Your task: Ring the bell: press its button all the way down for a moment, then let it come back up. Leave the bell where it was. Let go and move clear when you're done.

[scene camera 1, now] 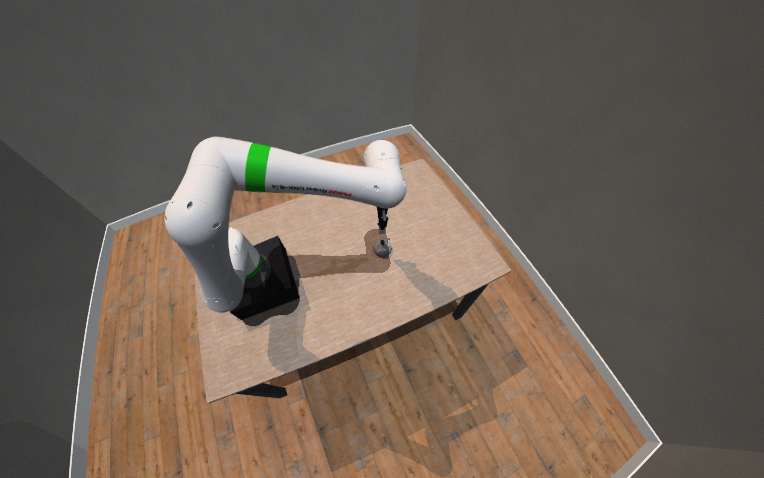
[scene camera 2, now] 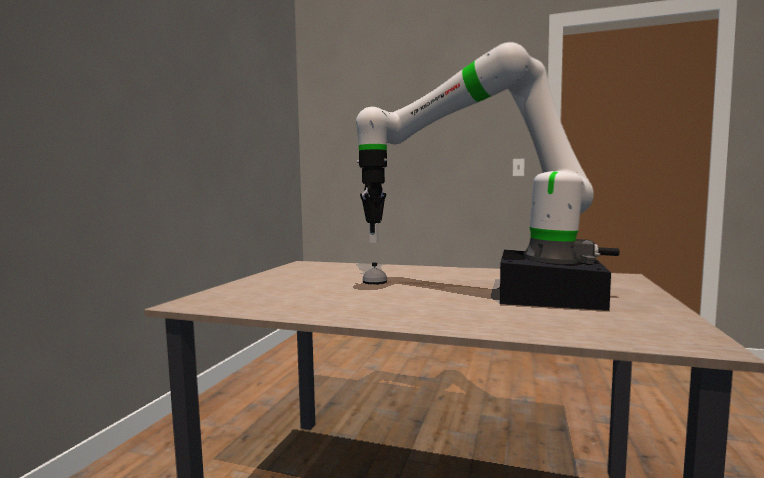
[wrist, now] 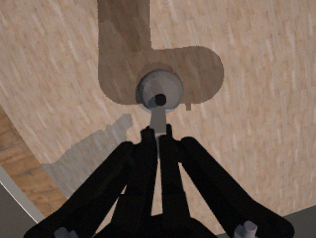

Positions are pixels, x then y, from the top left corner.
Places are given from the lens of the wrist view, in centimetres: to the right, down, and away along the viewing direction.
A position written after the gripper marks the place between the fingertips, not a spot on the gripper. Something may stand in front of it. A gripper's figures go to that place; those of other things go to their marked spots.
gripper point(wrist: 159, 117): 0, 0, 22
grey dome bell point(wrist: 161, 86): 0, -6, 30
